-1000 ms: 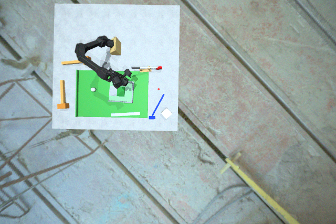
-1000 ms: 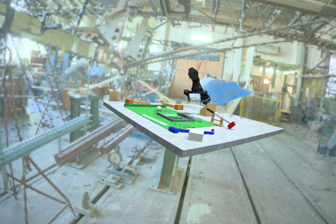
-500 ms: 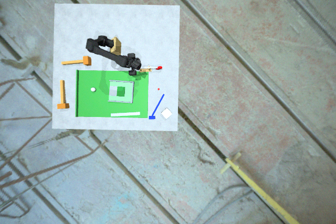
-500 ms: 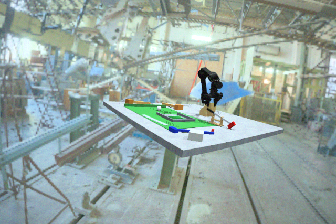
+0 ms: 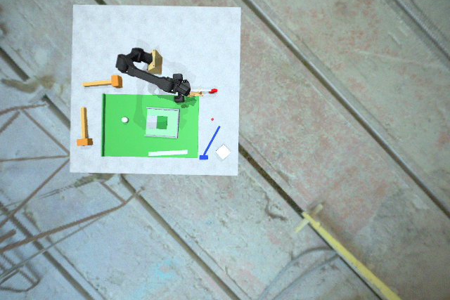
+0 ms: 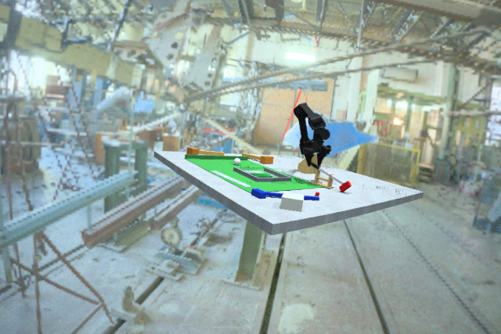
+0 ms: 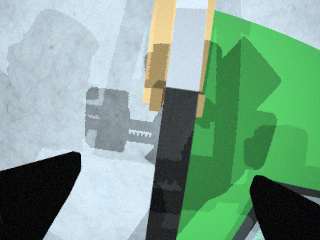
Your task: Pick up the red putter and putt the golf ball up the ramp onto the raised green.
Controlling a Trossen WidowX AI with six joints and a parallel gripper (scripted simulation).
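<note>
My gripper tip is 80 mm to the right of the wooden stand and 60 mm above it. Round my gripper tip: tiny red marker (220 mm ahead, 190 mm to the left, 80 mm below); then red putter (110 mm to the left, 30 mm below); then blue putter (410 mm ahead, 150 mm to the left, 80 mm below).
</note>
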